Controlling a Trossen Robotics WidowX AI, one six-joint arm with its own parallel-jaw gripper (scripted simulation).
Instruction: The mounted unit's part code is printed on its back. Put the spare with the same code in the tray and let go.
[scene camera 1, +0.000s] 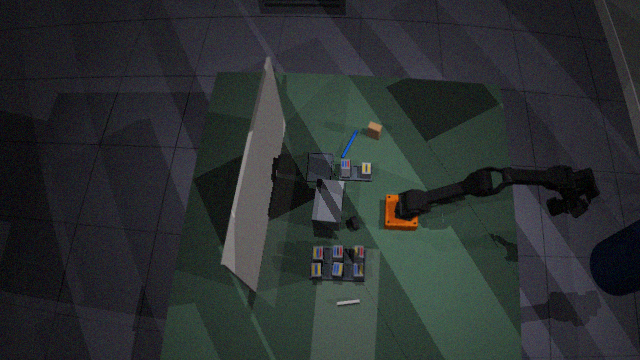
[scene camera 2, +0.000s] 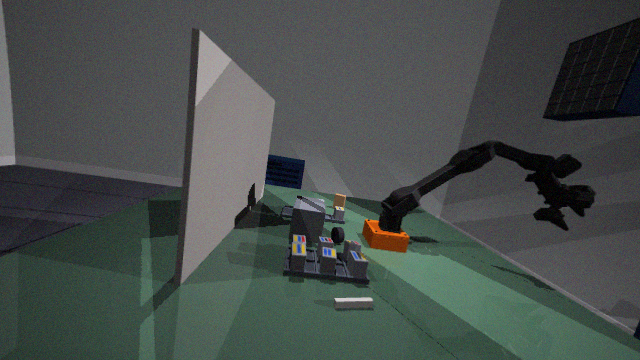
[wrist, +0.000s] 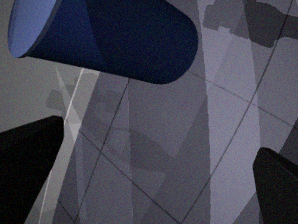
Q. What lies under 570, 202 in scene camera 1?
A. The gripper.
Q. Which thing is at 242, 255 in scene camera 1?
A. A tall panel.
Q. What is the gripper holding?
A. Nothing.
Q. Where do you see the gripper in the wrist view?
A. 163, 144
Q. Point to a grey mounted unit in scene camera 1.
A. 327, 210
